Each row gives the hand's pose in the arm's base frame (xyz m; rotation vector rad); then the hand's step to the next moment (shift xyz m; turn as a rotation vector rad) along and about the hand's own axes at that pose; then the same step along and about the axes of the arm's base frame.
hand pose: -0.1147 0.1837 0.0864 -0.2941 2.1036 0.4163
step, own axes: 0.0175 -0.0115 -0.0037 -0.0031 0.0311 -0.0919
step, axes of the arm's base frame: -0.0079 -0.0128 -0.0150 -0.0800 -0.0086 0.0543
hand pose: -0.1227 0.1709 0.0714 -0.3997 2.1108 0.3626
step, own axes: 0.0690 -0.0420 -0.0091 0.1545 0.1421 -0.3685
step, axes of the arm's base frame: -0.0251 -0.0515 -0.0577 -0.4145 -0.0425 0.0787
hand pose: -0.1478 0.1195 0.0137 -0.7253 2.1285 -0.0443
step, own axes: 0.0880 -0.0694 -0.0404 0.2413 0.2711 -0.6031
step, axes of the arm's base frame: -0.0371 -0.1116 -0.0191 -0.6917 -0.0316 0.1264
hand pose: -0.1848 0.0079 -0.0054 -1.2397 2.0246 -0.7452
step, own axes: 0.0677 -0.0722 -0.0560 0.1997 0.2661 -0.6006
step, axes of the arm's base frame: -0.0269 -0.0825 0.0735 -0.6726 0.0039 0.1380
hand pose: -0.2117 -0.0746 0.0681 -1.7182 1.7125 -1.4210
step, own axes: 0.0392 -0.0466 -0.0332 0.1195 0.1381 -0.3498
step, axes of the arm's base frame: -0.0090 -0.0111 0.0679 -0.3829 0.0032 0.0951
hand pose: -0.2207 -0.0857 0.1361 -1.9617 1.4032 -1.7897
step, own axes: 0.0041 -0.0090 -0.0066 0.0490 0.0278 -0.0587
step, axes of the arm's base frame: -0.0014 0.0052 0.0106 -0.0708 -0.0220 0.0336
